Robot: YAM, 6 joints.
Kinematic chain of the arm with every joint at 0, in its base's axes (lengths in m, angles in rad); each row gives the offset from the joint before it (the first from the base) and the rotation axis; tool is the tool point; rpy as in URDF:
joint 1: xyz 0 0 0.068 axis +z
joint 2: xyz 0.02 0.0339 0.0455 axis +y
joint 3: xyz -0.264 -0.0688 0 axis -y
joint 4: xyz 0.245 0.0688 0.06 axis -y
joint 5: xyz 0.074 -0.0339 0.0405 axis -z
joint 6: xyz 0.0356 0 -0.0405 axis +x
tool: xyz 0 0 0 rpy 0 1.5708 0
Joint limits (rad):
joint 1: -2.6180..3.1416
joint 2: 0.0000..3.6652
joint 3: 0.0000..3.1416
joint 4: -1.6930..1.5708
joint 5: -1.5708..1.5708
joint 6: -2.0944..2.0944
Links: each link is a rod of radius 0.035 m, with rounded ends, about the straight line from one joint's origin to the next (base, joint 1, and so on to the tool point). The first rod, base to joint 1, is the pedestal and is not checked.
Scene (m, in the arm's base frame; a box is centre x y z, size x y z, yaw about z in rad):
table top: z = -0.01
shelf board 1: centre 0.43 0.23 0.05 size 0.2 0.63 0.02 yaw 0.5
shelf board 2: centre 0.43 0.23 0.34 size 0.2 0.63 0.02 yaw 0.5
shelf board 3: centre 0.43 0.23 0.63 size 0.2 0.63 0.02 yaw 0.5
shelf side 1: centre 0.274 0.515 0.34 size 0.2 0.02 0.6 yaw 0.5
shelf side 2: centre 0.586 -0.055 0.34 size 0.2 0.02 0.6 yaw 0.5
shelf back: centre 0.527 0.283 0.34 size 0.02 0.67 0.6 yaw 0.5
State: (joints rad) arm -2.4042 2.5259 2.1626 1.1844 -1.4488 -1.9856
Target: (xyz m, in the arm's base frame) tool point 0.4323 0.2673 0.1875
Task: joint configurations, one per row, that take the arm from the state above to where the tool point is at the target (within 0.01 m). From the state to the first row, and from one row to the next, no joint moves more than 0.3 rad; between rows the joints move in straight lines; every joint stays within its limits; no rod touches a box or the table.
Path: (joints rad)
1: -2.1166 2.4530 2.0073 1.2143 -1.4610 -1.9856
2: -1.8289 2.3801 1.8520 1.2441 -1.4732 -1.9856
3: -1.5413 2.3073 1.6966 1.2740 -1.4854 -1.9856
4: -1.2536 2.2344 1.5413 1.3038 -1.4976 -1.9856
5: -0.9660 2.1615 1.3860 1.3337 -1.5098 -1.9856
6: -0.6784 2.0886 1.2307 1.3636 -1.5220 -1.9856
7: -0.3907 2.0157 1.0754 1.3934 -1.5342 -1.9856
8: -0.1031 1.9429 0.9201 1.4233 -1.5464 -1.9856
9: 0.1846 1.8700 0.7647 1.4531 -1.5586 -1.9856
10: 0.4722 1.7971 0.6094 1.4830 -1.5708 -1.9856
11: 0.4751 1.9638 0.8796 1.4360 -1.5708 -1.9856
12: 0.4779 2.1306 1.1498 1.3891 -1.5708 -1.9856
13: 0.4808 2.2973 1.4199 1.3421 -1.5708 -1.9856
14: 0.4837 2.4641 1.6901 1.2951 -1.5708 -1.9856

